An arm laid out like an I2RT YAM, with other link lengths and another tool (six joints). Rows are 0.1 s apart.
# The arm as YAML. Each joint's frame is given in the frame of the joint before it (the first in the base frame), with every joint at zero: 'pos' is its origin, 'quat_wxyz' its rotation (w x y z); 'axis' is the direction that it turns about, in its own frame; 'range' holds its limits. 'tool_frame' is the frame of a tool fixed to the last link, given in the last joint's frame.
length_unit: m
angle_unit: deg
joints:
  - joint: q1
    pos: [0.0, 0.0, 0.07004]
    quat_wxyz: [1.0, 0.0, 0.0, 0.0]
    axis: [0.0, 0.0, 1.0]
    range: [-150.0, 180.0]
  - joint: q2
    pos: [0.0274, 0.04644, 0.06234]
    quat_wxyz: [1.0, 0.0, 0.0, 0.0]
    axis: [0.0, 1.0, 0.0]
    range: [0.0, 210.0]
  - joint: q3
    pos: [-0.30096, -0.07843, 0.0]
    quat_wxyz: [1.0, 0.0, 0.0, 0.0]
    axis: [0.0, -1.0, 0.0]
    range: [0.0, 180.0]
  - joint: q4
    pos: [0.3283, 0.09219, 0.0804]
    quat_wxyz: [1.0, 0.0, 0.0, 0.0]
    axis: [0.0, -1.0, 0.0]
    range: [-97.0, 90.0]
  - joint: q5
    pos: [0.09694, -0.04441, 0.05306]
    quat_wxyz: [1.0, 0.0, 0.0, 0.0]
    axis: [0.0, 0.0, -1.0]
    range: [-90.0, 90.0]
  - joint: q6
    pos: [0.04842, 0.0, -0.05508]
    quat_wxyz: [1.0, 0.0, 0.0, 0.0]
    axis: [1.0, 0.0, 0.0]
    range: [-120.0, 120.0]
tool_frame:
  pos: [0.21, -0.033, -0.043]
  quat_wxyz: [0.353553, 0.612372, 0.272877, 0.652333]
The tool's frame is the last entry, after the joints.
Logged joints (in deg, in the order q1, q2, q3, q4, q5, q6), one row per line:
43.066, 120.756, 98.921, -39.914, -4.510, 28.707
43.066, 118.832, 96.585, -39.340, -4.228, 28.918
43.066, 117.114, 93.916, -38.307, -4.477, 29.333
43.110, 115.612, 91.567, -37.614, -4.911, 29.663
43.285, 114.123, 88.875, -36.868, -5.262, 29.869
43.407, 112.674, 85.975, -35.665, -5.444, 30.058
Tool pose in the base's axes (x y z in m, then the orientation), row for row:
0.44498, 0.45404, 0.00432, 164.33, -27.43, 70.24
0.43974, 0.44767, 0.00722, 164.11, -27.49, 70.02
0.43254, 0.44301, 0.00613, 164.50, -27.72, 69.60
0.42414, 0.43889, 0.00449, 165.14, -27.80, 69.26
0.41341, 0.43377, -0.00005, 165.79, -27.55, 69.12
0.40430, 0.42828, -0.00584, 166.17, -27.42, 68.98
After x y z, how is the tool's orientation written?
As angles about the fixed x, y, z axes (roll, pitch, yaw), in degrees.
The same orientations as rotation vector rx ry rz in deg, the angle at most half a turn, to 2 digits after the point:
-142.62, -93.32, -47.49
-142.95, -93.03, -47.80
-142.98, -92.41, -47.69
-142.84, -91.99, -47.16
-142.70, -92.00, -46.26
-142.67, -91.93, -45.76

